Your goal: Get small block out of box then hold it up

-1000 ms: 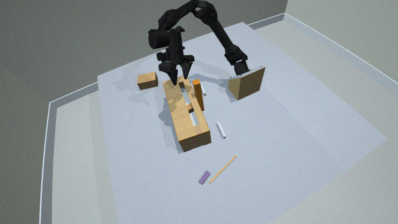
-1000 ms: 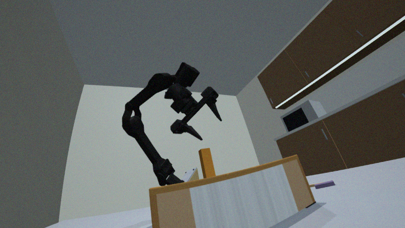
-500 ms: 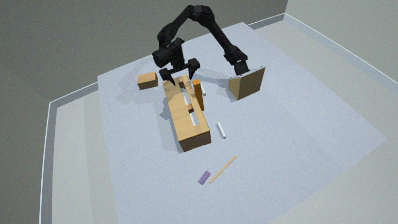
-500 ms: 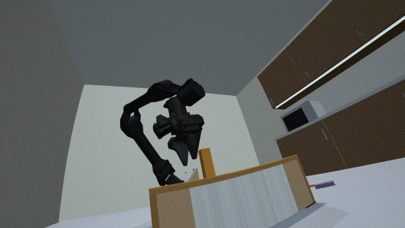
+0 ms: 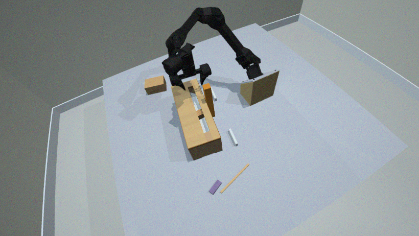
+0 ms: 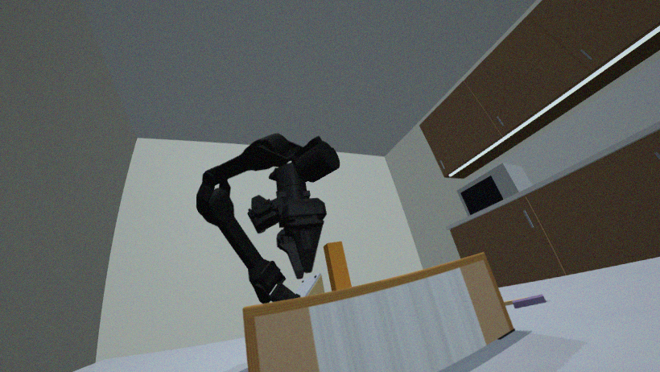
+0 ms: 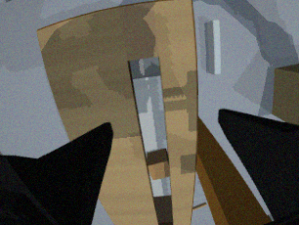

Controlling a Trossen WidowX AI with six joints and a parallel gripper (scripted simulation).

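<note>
Now: the small brown block 110 mm to the left of my gripper tip, 80 mm below it and 10 mm ahead of it. From my gripper tip the other things lie so: purple block (440 mm to the left, 160 mm below, 50 mm ahead); then small tan box (260 mm to the right, 200 mm ahead, 130 mm below).
</note>
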